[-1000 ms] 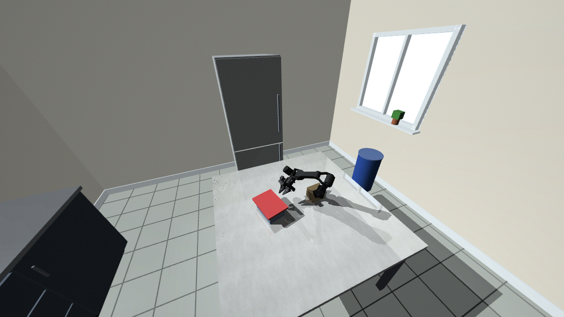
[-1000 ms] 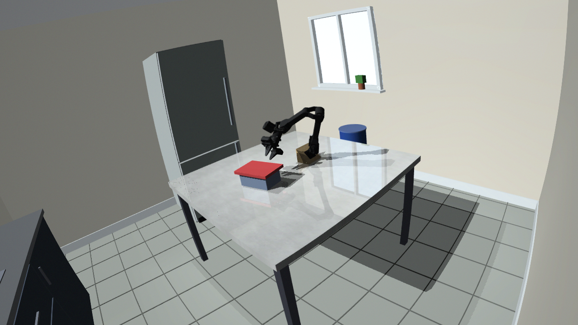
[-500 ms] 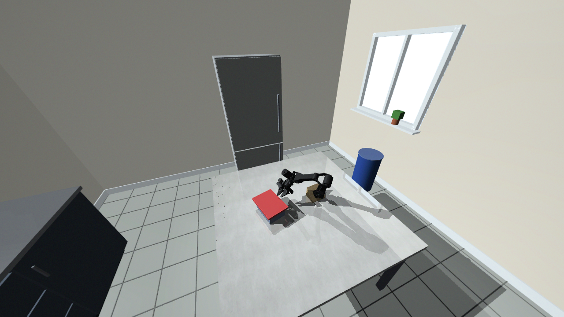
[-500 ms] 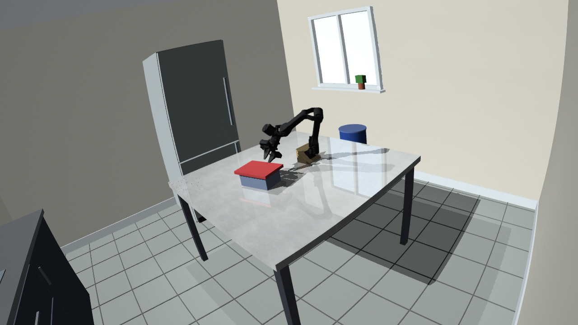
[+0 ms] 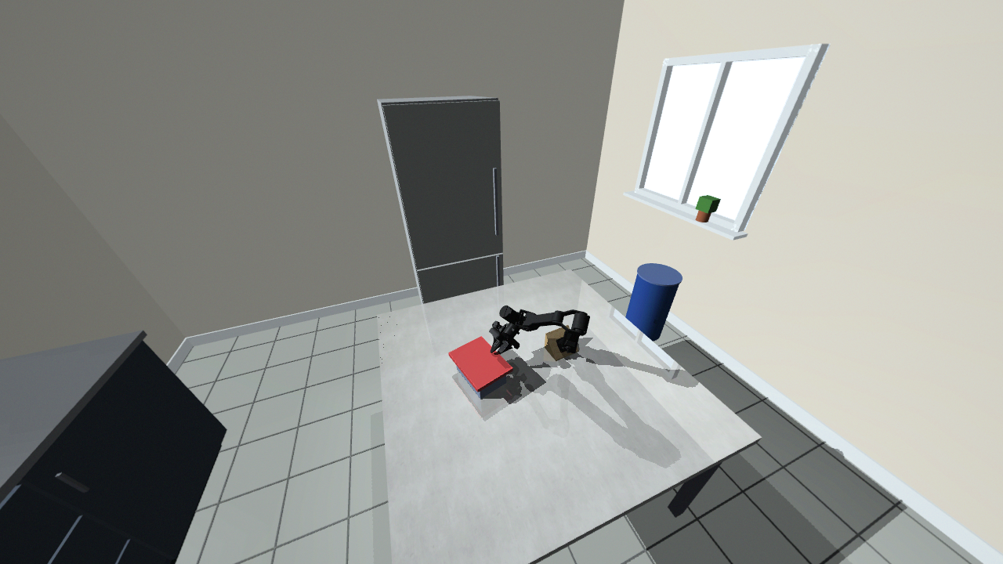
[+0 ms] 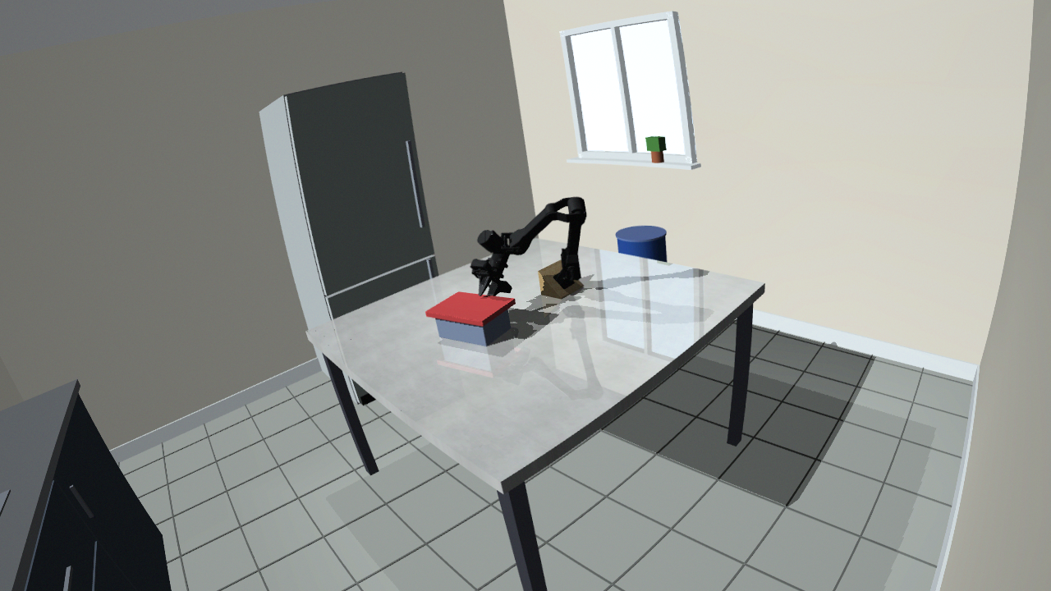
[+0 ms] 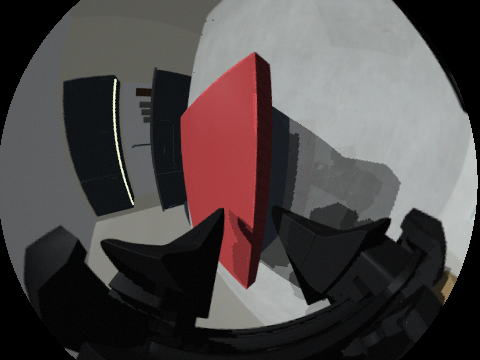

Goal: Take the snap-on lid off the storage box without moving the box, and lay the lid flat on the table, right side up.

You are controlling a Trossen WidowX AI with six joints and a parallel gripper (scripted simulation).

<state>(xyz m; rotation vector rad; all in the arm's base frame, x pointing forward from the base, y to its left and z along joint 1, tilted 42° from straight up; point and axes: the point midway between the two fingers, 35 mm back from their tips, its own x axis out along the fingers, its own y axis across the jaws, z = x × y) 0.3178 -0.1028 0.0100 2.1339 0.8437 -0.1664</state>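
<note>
Now: the red lid 70 mm ahead of my gripper tip and 10 mm to the left of it. The rest, counted from my gripper tip: blue-grey storage box: 70 mm ahead, 40 mm below, 10 mm to the left.
</note>
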